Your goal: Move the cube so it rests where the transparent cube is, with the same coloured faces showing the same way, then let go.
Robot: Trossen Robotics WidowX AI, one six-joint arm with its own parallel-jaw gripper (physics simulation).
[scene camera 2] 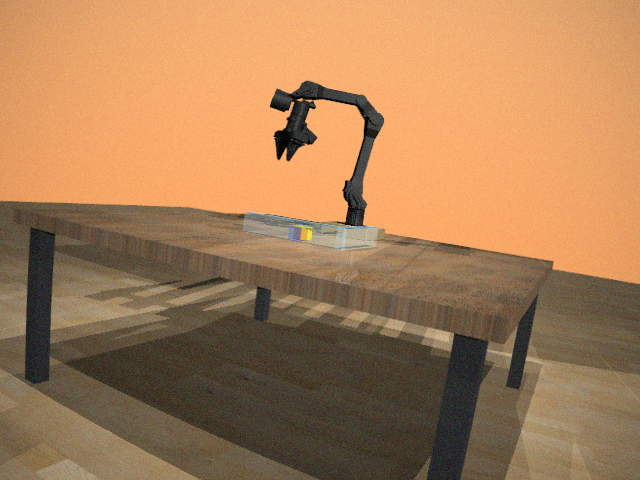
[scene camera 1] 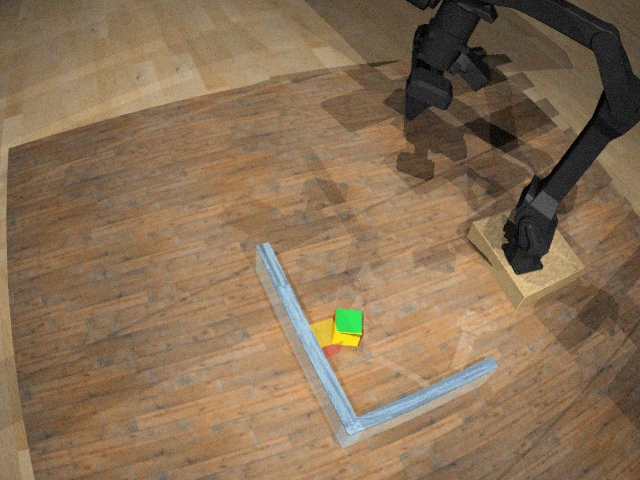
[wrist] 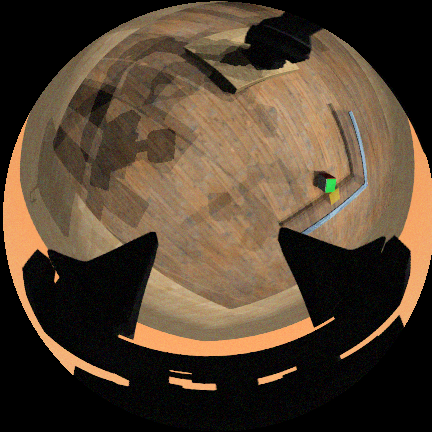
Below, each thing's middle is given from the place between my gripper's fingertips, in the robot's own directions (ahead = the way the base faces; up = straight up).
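Labels:
I look at the L-shaped grey rail [scene camera 1: 349, 429], which is 240 mm to the left of my hand, 110 mm ahead of it and 200 mm below it. The transparent cube [scene camera 1: 328, 336] is there too, 260 mm to the left of my hand and 190 mm ahead of it, and 210 mm below it.

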